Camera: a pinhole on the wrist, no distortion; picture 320 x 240 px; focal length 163.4 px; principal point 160.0 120.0 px. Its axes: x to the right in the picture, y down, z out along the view. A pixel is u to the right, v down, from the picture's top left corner.
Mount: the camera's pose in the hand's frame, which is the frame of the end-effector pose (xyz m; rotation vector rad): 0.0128 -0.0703 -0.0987 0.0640 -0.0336 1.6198
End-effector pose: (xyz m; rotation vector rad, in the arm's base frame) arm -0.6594 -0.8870 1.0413 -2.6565 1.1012 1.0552
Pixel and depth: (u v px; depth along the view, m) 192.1 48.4 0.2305
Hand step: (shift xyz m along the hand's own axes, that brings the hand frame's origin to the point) 0.1162 -0.0342 0.1323
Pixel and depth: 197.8 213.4 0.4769
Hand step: -0.2549 -0.0032 0.3889
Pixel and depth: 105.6 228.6 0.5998
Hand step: -0.3631 -0.3260 0.4945
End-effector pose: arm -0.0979 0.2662 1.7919 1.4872 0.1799 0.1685
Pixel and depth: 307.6 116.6 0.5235
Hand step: 0.0114 0.3696 0.4529
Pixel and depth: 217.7 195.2 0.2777
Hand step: -0.1139 0.0041 0.1868
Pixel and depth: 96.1 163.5 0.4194
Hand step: -0.0820 -0.2651 0.3116
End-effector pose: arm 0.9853 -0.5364 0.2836 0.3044 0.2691 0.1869
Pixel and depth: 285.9 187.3 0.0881
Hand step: -0.0249 -0.0098 -0.0059
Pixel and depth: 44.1 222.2 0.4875
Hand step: -0.2646 -0.4601 0.3717
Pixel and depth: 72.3 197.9 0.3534
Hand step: -0.1388 -0.2894 0.2452
